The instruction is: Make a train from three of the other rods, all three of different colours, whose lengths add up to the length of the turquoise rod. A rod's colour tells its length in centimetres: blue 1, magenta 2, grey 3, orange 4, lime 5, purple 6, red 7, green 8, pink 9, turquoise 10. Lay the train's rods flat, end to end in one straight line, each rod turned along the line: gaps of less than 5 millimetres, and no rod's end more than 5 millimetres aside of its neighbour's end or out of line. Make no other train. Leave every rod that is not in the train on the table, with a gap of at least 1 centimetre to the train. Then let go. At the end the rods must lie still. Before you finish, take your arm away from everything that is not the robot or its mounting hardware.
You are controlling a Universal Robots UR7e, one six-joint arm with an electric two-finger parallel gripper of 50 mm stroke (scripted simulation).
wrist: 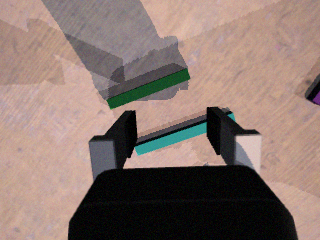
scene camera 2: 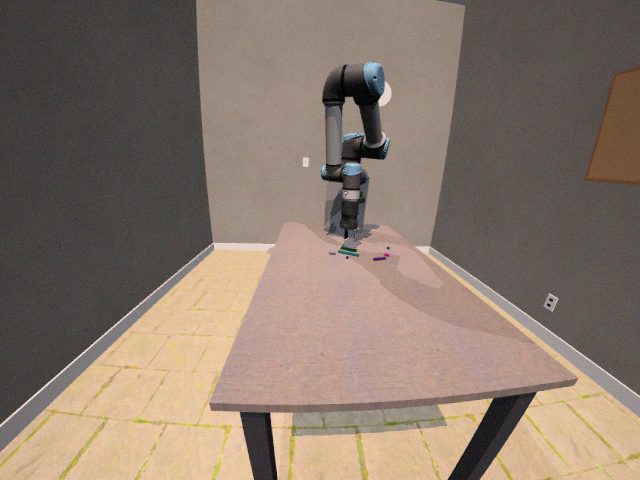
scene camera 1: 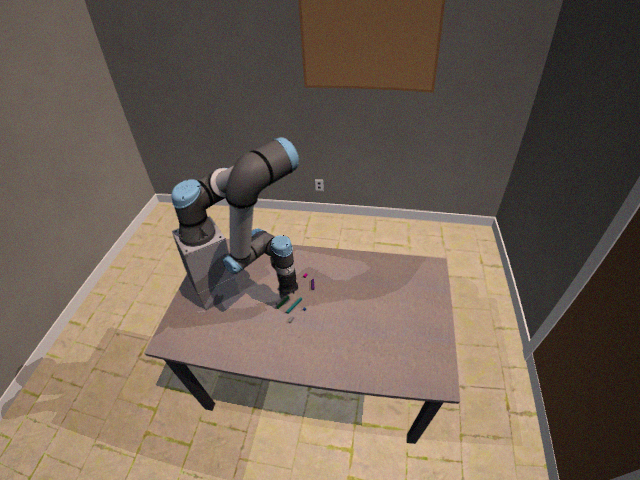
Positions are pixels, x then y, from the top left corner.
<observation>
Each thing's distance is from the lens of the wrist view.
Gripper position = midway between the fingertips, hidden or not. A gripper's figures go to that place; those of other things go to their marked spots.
my gripper [wrist: 171,123]: 16 cm
green rod [wrist: 183,75]: 21 cm
turquoise rod [wrist: 198,128]: 22 cm
</observation>
